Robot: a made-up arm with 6 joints.
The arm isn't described. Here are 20 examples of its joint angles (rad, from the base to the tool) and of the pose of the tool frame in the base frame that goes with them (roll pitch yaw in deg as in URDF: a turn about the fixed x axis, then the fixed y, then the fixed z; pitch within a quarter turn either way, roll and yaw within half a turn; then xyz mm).
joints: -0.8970 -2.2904 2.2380 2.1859 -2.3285 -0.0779
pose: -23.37 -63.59 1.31 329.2 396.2 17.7
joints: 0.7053 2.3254 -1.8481 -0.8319 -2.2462 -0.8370
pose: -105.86 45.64 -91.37 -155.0 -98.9 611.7
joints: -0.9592 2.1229 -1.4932 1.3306 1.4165 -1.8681
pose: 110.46 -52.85 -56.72 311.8 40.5 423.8
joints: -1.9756 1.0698 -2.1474 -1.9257 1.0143 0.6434
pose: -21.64 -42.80 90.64 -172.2 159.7 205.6
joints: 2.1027 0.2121 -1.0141 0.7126 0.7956 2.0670
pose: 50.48 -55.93 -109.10 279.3 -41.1 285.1
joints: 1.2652 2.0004 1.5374 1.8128 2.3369 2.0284
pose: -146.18 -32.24 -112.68 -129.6 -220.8 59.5
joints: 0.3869 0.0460 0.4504 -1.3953 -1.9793 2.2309
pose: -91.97 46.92 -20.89 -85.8 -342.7 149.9
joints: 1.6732 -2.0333 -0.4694 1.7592 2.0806 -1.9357
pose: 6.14 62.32 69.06 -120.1 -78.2 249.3
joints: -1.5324 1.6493 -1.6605 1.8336 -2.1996 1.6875
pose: -41.60 -50.09 -55.60 292.5 29.0 383.0
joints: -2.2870 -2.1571 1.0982 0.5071 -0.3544 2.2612
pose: 160.18 -11.15 -61.86 -219.2 156.6 636.8
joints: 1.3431 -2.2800 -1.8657 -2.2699 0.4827 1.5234
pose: 102.96 -4.93 -92.77 -85.6 -85.5 311.2
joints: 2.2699 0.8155 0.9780 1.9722 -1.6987 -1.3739
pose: -68.19 -9.29 -61.06 -516.0 139.7 81.7
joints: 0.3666 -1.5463 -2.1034 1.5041 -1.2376 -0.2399
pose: -39.21 -10.71 -123.56 292.3 2.3 -239.9
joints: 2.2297 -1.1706 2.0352 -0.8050 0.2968 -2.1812
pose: -40.79 21.35 -158.41 -312.4 -66.8 244.9
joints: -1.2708 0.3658 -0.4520 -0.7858 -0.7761 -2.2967
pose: 38.53 7.66 -103.12 160.5 58.9 115.2
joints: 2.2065 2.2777 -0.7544 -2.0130 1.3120 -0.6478
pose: 126.18 54.35 146.50 -142.8 -29.2 520.1
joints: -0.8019 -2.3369 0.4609 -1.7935 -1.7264 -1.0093
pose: -135.23 1.01 -160.64 278.0 255.1 432.5
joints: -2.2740 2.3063 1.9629 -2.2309 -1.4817 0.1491
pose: 140.28 67.54 67.53 -88.0 419.5 488.0
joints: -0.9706 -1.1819 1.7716 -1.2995 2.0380 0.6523
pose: 137.60 -35.12 121.85 502.4 11.0 387.9
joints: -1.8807 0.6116 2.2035 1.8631 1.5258 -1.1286
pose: -64.99 34.48 66.21 77.2 274.0 317.5
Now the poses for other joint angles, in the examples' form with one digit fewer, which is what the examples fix.
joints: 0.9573 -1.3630 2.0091 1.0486 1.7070 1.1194
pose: 142.5 66.1 85.0 221 -285 595
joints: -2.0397 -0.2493 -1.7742 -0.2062 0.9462 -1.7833
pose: 28.7 56.4 -58.1 -228 219 181
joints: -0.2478 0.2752 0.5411 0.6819 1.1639 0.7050
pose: 83.2 -10.2 59.2 -90 -339 321
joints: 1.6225 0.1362 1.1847 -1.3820 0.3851 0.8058
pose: -86.7 -47.8 84.9 -116 -227 -13
